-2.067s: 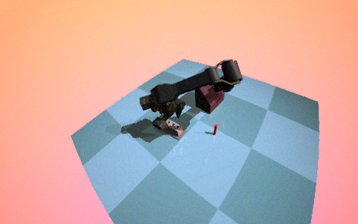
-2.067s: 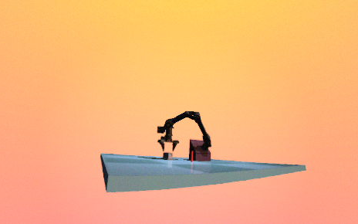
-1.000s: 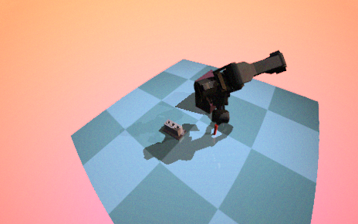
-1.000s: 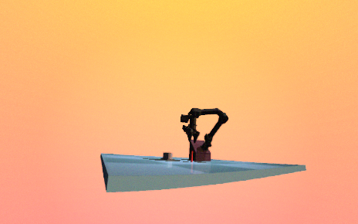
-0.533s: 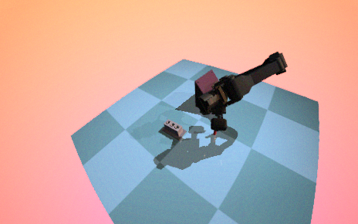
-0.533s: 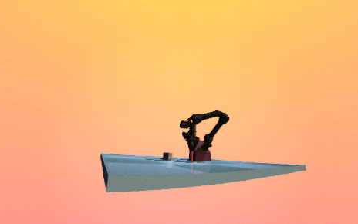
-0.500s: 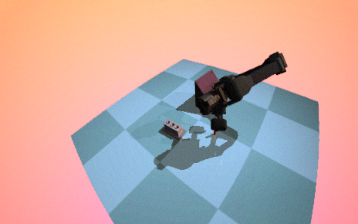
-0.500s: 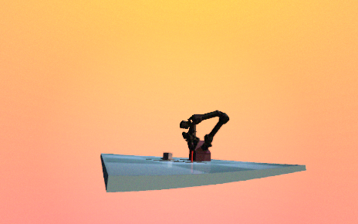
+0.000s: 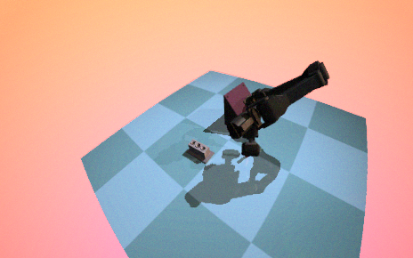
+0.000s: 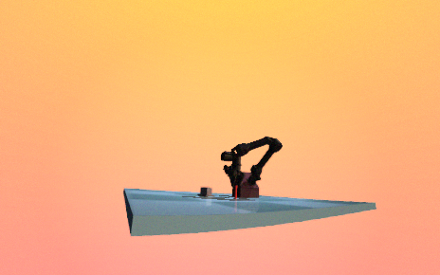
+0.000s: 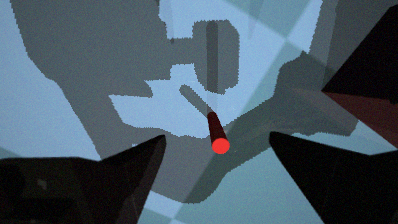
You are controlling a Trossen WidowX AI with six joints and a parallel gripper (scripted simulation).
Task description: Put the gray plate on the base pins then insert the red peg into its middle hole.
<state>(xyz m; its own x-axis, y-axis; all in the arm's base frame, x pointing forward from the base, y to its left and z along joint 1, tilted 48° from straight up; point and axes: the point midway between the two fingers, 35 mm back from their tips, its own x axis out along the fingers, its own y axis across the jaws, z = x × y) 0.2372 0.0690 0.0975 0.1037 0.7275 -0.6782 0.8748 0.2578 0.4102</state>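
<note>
Now: the red peg 3 cm below my gripper tip. From my gripper tip the other things lie so: gray plate: 11 cm ahead, 19 cm to the right, 2 cm below.
</note>
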